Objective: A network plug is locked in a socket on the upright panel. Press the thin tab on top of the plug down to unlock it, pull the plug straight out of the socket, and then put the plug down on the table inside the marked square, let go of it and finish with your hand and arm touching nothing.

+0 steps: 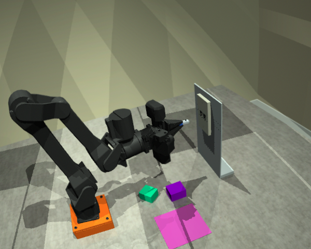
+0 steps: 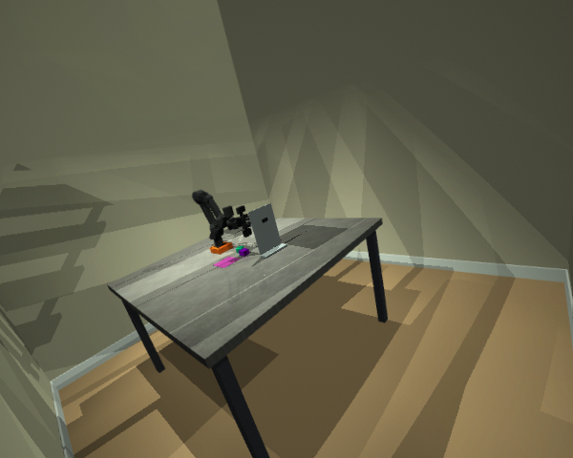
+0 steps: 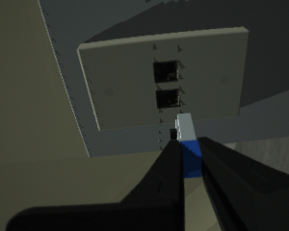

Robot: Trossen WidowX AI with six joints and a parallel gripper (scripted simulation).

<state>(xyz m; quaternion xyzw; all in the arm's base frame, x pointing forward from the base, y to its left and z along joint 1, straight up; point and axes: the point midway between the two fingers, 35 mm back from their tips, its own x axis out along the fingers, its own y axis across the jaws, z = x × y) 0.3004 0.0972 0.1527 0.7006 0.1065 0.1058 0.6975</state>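
My gripper tip is 90 mm past the marked square, 210 mm to the left of it and 190 mm above it. Also, from my gripper tip: network plug: 10 mm ahead; purple block: 70 mm behind, 90 mm to the right, 170 mm below; upright panel: 90 mm ahead, 10 mm to the left, 70 mm below.
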